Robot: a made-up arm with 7 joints. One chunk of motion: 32 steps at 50 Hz.
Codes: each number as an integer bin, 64 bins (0 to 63) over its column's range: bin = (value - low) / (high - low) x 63, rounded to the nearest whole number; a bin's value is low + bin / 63 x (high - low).
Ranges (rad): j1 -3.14..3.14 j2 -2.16..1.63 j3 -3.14..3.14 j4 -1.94..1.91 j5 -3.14..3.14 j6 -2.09..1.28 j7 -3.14..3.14
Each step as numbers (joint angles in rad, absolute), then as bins.
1 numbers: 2.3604 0.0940 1.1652 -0.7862 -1.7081 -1.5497 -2.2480
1 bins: 55 37 43 19 14 10 9
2 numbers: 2.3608 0.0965 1.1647 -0.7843 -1.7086 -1.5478 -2.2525
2 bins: 55 38 43 19 14 10 9
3 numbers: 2.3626 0.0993 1.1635 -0.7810 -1.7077 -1.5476 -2.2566
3 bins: 55 38 43 19 14 10 9
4 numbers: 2.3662 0.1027 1.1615 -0.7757 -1.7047 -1.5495 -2.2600
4 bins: 55 38 43 19 14 10 9
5 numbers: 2.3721 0.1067 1.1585 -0.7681 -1.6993 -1.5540 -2.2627
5 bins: 55 38 43 19 14 10 9
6 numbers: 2.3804 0.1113 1.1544 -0.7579 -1.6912 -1.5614 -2.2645
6 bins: 55 38 43 19 15 10 9
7 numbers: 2.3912 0.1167 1.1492 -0.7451 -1.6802 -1.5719 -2.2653
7 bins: 55 38 43 20 15 10 9
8 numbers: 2.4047 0.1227 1.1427 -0.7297 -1.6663 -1.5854 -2.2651
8 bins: 56 38 43 20 15 9 9
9 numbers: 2.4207 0.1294 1.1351 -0.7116 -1.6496 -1.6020 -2.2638
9 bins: 56 38 43 20 15 9 9
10 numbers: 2.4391 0.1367 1.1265 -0.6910 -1.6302 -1.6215 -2.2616
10 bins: 56 38 43 20 15 9 9
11 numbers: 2.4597 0.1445 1.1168 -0.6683 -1.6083 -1.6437 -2.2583
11 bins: 56 38 43 21 15 8 9
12 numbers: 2.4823 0.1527 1.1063 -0.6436 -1.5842 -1.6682 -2.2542
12 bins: 56 38 43 21 16 8 9
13 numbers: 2.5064 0.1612 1.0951 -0.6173 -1.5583 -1.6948 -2.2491
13 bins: 57 39 42 22 16 7 9
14 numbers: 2.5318 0.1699 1.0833 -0.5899 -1.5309 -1.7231 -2.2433
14 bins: 57 39 42 22 16 7 9
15 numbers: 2.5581 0.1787 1.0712 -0.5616 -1.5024 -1.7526 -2.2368
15 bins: 57 39 42 23 16 6 9
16 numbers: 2.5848 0.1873 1.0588 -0.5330 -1.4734 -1.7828 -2.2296
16 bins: 57 39 42 23 17 6 9
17 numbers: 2.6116 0.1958 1.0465 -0.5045 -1.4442 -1.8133 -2.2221
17 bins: 58 39 42 23 17 5 9
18 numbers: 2.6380 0.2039 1.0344 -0.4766 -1.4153 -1.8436 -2.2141
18 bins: 58 39 42 24 17 5 9
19 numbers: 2.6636 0.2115 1.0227 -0.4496 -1.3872 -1.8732 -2.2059
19 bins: 58 39 42 24 18 4 9
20 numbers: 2.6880 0.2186 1.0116 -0.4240 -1.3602 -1.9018 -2.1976
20 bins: 58 40 42 25 18 4 9
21 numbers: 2.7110 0.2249 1.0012 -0.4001 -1.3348 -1.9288 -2.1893
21 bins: 59 40 42 25 18 3 10
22 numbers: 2.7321 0.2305 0.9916 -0.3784 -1.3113 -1.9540 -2.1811
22 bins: 59 40 41 26 18 3 10
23 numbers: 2.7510 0.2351 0.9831 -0.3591 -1.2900 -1.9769 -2.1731
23 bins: 59 40 41 26 19 2 10
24 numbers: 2.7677 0.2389 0.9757 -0.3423 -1.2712 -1.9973 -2.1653
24 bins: 59 40 41 26 19 2 10
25 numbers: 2.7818 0.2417 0.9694 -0.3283 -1.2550 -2.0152 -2.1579
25 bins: 59 40 41 26 19 1 10
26 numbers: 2.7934 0.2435 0.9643 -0.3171 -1.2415 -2.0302 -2.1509
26 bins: 60 40 41 27 19 1 10
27 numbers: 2.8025 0.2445 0.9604 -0.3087 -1.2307 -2.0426 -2.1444
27 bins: 60 40 41 27 19 1 10
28 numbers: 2.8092 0.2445 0.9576 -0.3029 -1.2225 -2.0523 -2.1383
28 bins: 60 40 41 27 19 1 10
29 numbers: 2.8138 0.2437 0.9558 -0.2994 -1.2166 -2.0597 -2.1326
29 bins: 60 40 41 27 19 1 10
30 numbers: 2.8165 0.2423 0.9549 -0.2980 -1.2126 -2.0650 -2.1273
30 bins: 60 40 41 27 19 0 10
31 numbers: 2.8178 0.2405 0.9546 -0.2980 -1.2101 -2.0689 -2.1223
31 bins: 60 40 41 27 19 0 10
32 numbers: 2.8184 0.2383 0.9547 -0.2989 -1.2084 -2.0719 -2.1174
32 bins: 60 40 41 27 19 0 10
